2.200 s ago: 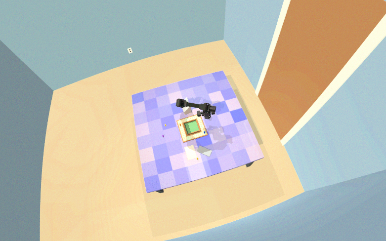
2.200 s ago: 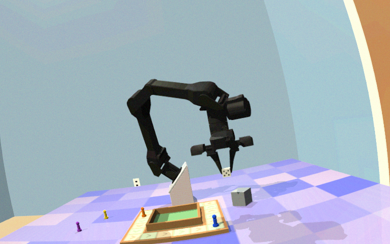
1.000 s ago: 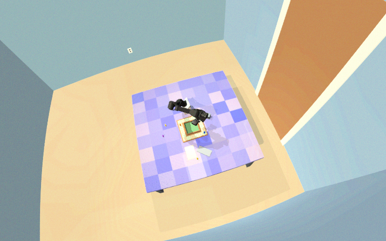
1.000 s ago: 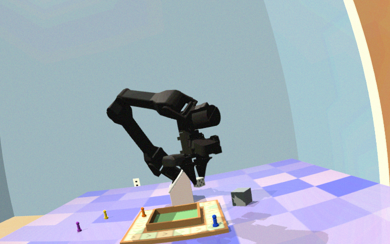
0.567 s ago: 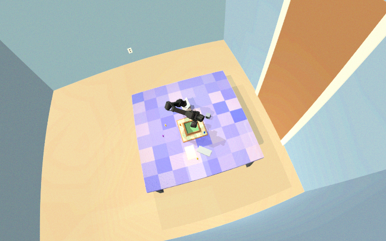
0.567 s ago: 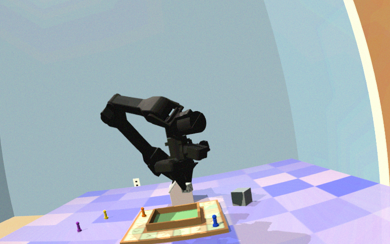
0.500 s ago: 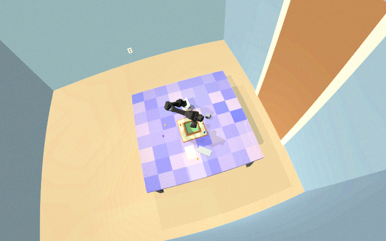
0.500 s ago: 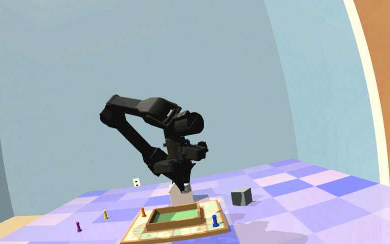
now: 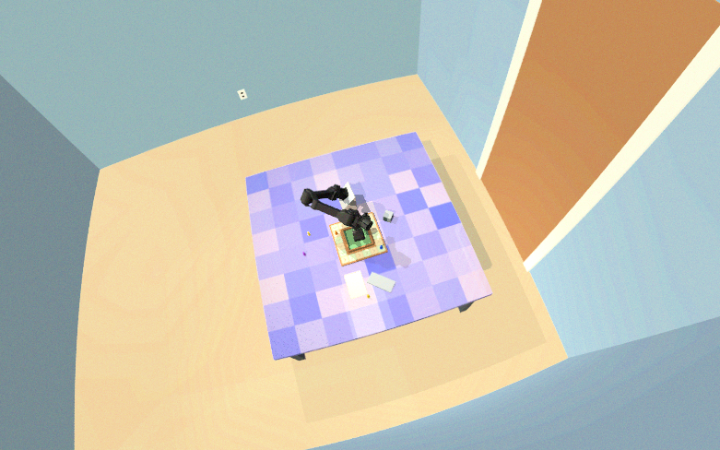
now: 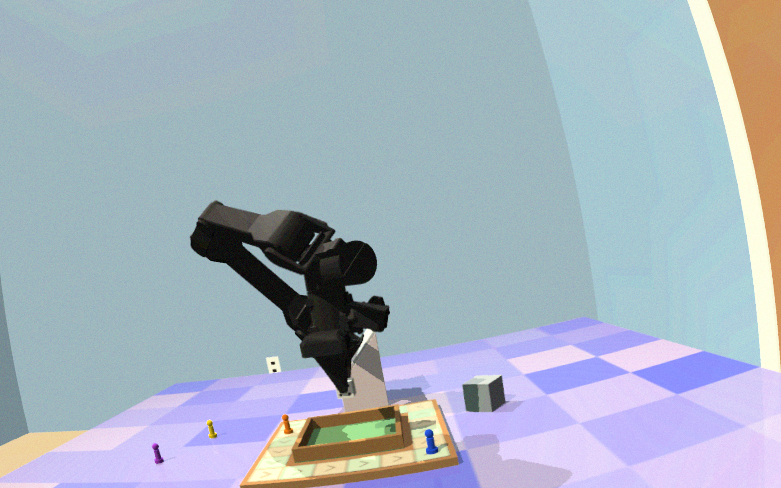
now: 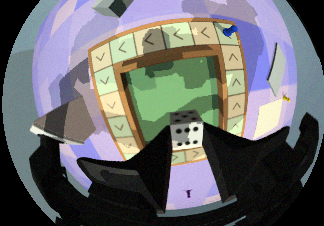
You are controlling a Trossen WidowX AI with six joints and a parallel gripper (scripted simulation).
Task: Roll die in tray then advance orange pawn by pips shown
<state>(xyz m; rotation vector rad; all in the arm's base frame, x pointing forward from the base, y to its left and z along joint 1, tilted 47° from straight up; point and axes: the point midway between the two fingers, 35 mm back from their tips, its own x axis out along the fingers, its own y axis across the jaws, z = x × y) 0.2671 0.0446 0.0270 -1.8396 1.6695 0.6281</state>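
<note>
My gripper tip is 120 mm to the left of the orange pawn, 70 mm past it and 60 mm above it. The rest, counted from my gripper tip: grey cube: 210 mm to the left, 80 mm behind, 70 mm below; blue pawn: 110 mm to the left, 110 mm ahead, 60 mm below; white die: right at my gripper tip.
</note>
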